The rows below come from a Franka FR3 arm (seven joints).
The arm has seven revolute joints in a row. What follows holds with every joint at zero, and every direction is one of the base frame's. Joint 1 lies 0.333 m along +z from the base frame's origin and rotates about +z. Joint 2 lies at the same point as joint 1 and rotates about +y. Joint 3 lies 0.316 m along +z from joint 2 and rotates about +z. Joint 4 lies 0.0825 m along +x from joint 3 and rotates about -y. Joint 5 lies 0.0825 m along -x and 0.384 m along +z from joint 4 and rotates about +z. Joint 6 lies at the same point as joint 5 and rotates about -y. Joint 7 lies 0.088 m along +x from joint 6 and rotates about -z. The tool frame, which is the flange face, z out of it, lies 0.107 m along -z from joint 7; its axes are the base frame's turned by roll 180, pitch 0 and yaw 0 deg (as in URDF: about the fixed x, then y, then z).
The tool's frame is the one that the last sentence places.
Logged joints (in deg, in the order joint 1, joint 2, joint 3, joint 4, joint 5, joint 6, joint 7), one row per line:
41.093 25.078 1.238 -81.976 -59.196 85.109 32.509
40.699 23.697 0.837 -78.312 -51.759 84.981 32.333
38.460 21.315 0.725 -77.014 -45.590 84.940 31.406
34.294 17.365 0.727 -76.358 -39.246 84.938 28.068
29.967 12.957 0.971 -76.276 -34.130 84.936 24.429
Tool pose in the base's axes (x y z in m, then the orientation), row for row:
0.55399 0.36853 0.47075 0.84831 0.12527 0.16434 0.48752
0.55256 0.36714 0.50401 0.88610 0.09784 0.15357 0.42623
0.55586 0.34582 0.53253 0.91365 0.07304 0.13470 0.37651
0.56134 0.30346 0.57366 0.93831 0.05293 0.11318 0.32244
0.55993 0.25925 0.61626 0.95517 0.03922 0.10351 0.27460
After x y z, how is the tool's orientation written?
As a quaternion, x y z w.
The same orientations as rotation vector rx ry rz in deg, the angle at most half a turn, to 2 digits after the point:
118.19 17.45 22.90
126.89 14.01 21.99
133.89 10.70 19.74
141.13 7.96 17.02
147.14 6.04 15.95

